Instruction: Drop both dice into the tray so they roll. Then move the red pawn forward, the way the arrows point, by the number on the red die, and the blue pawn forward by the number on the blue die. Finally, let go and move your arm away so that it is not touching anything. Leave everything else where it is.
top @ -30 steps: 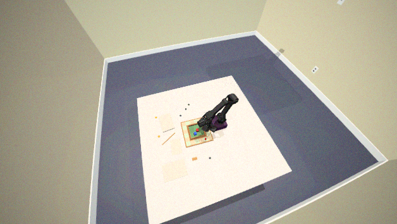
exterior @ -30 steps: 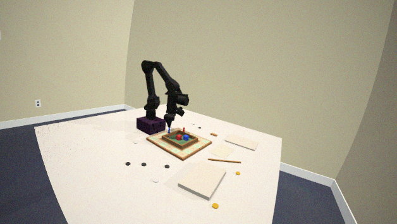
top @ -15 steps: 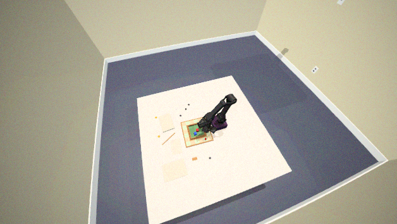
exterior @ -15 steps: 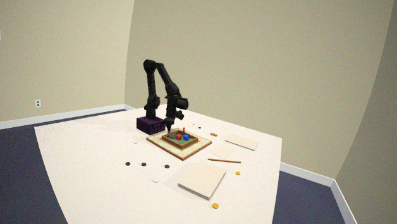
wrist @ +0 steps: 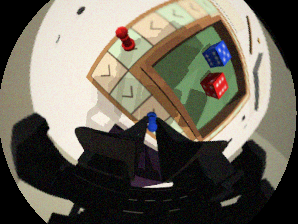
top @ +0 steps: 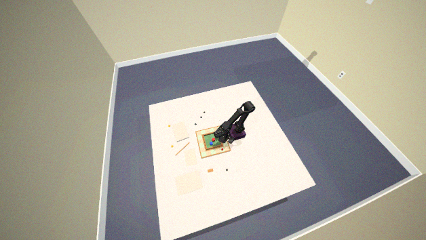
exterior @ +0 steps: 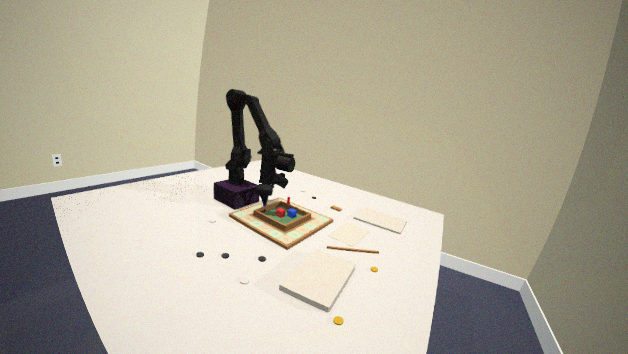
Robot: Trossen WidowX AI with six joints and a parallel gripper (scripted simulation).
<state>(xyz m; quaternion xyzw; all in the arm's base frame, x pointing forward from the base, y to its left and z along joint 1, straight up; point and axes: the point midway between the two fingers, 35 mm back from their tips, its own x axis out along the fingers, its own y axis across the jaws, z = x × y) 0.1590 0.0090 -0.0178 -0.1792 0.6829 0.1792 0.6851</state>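
The red pawn is 6 cm ahead of my gripper tip, 9 cm to the left of it and 1 cm above it. Round my gripper tip: wooden stick (40 cm ahead, 8 cm to the right, 2 cm below); blue pawn (1 cm above); green tray (11 cm ahead, 4 cm to the right, 1 cm below).
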